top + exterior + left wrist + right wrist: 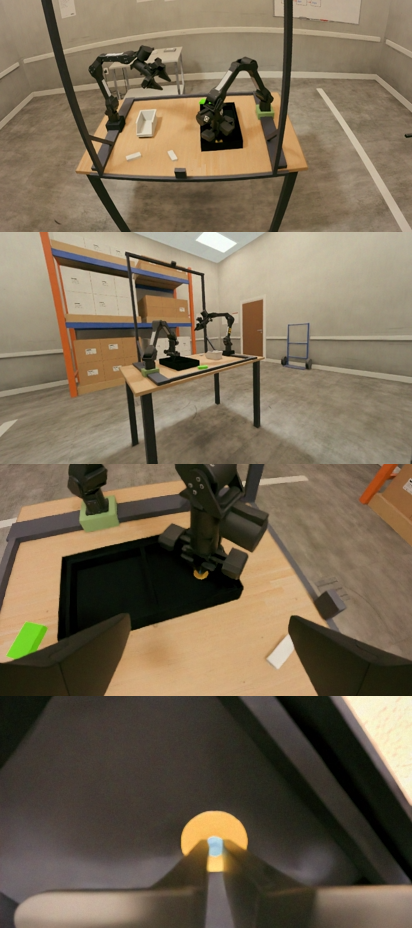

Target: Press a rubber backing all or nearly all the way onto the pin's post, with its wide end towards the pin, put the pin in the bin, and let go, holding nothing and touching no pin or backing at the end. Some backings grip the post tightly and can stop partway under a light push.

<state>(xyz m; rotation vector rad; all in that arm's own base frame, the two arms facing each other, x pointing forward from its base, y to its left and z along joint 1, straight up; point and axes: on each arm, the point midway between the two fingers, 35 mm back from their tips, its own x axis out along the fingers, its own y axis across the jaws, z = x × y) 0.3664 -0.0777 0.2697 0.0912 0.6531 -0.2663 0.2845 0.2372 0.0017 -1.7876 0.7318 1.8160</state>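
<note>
Right now my right hand is 40 mm above the round pin. The rest, counted from my right hand: white bin (400 mm to the left, 170 mm ahead, 10 mm below); black tray (120 mm ahead, 30 mm below, 20 mm to the right).
</note>
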